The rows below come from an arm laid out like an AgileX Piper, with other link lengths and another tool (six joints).
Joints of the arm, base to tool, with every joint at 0 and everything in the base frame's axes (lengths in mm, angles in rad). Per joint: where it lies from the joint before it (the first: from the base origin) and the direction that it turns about. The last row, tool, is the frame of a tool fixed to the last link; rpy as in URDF.
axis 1: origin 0 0 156.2 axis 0 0 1
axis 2: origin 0 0 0 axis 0 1 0
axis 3: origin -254.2 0 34.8 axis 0 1 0
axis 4: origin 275.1 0 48.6 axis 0.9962 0 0.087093
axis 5: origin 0 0 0 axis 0 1 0
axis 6: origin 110.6 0 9.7 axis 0.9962 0 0.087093
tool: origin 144.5 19 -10.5 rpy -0.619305 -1.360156 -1.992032
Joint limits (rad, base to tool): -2.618..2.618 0..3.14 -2.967..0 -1.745..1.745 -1.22..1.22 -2.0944..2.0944
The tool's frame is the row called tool.
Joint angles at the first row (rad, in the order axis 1, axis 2, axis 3, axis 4, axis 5, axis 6):
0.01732, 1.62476, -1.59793, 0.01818, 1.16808, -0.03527
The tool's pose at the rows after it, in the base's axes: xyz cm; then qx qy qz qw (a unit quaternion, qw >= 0):
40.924 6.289 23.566 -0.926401 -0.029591 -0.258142 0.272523
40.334 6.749 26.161 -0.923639 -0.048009 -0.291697 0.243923
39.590 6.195 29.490 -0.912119 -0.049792 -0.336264 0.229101
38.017 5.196 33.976 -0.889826 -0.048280 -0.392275 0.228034
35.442 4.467 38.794 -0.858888 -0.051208 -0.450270 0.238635
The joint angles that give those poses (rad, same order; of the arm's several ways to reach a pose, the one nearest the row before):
0.12892, 1.56619, -1.59793, -0.04007, 1.16893, 0.02148
0.20132, 1.50434, -1.59796, -0.14584, 1.17167, 0.08636
0.22983, 1.42645, -1.59791, -0.21366, 1.17234, 0.13580
0.23155, 1.31560, -1.59856, -0.24425, 1.17234, 0.16195
0.22827, 1.18598, -1.59858, -0.24530, 1.17136, 0.17190

